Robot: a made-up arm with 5 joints.
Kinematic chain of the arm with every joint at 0, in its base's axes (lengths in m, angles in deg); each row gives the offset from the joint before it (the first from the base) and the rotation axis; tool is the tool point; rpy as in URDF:
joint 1: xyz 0 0 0.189 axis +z
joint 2: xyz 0 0 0 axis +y
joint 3: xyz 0.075 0 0.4 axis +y
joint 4: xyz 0.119 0 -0.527 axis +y
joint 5: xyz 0.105 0 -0.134 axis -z
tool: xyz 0 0 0 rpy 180 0 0
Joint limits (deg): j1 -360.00..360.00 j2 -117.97..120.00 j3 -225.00..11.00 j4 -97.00..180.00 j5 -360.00..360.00
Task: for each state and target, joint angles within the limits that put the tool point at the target. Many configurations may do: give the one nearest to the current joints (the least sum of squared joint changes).
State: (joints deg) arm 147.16 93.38 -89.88 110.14 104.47
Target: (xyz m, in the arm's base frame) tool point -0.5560 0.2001 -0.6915
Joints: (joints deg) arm 160.21 117.46 -136.41 61.47 104.47
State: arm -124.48 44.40 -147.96 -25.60 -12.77
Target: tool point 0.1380 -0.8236 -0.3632
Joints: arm -80.49 86.77 -103.25 -25.88 -12.77
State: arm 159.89 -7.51 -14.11 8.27 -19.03
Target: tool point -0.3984 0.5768 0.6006
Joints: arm 124.63 -10.55 -61.75 2.77 -19.03
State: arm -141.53 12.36 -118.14 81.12 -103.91
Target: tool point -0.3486 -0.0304 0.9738
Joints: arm -175.02 -25.56 -108.52 103.00 -103.91
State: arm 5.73 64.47 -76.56 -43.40 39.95
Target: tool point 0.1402 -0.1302 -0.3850
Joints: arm -42.88 78.14 -30.28 -43.87 39.95
